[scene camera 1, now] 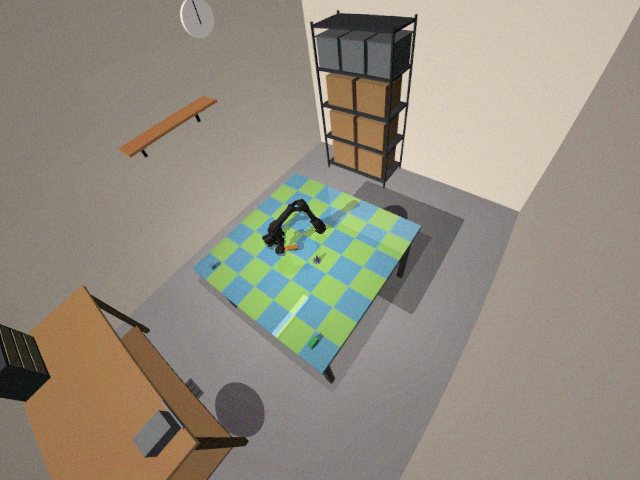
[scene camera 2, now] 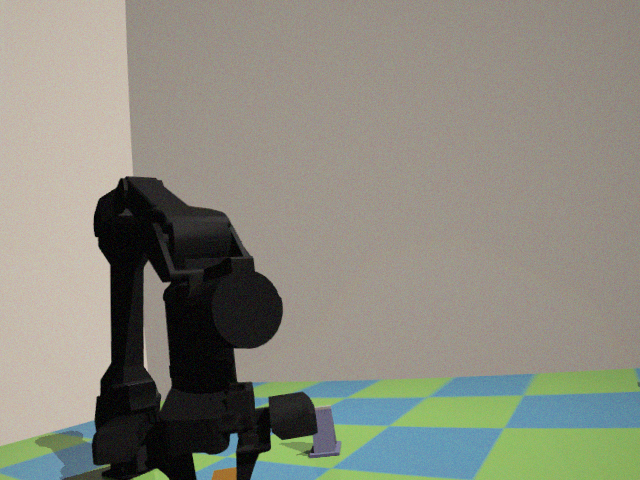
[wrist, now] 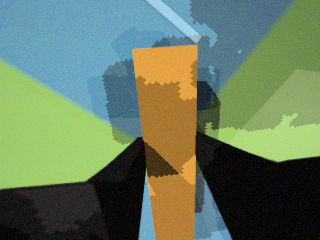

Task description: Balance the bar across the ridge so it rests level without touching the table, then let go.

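Note:
There's my gripper (wrist: 168,140), and it's carrying an orange bar (wrist: 166,77).

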